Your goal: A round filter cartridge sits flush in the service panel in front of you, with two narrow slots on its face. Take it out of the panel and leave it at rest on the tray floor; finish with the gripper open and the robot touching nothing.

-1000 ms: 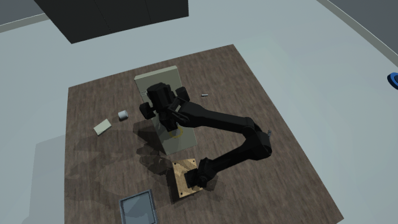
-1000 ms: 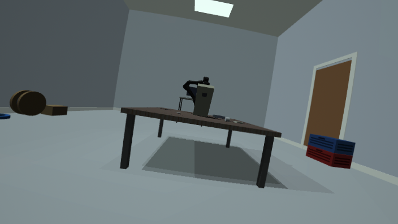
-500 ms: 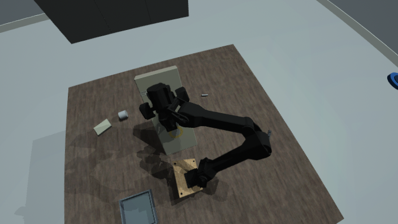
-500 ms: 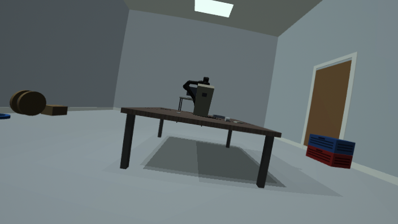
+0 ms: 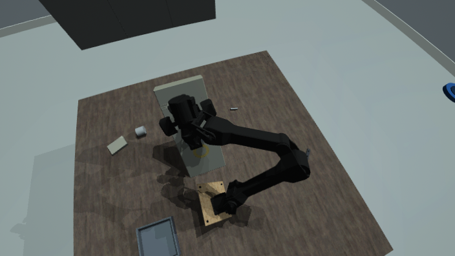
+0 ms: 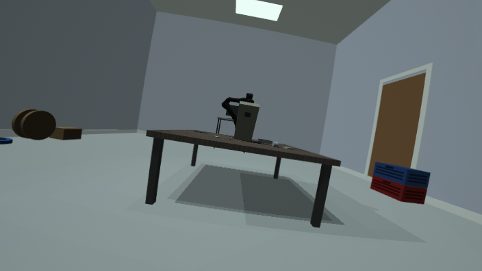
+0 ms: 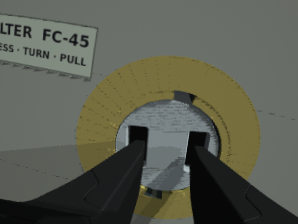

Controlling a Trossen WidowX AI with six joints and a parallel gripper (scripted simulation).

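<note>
The round filter cartridge is 20 mm ahead of my gripper tip and 10 mm below it. From my gripper tip the other things lie so: grey tray 410 mm behind, 270 mm to the left, 270 mm below; beige block 80 mm ahead, 420 mm to the left, 270 mm below; small pin 110 mm ahead, 240 mm to the right, 270 mm below.
</note>
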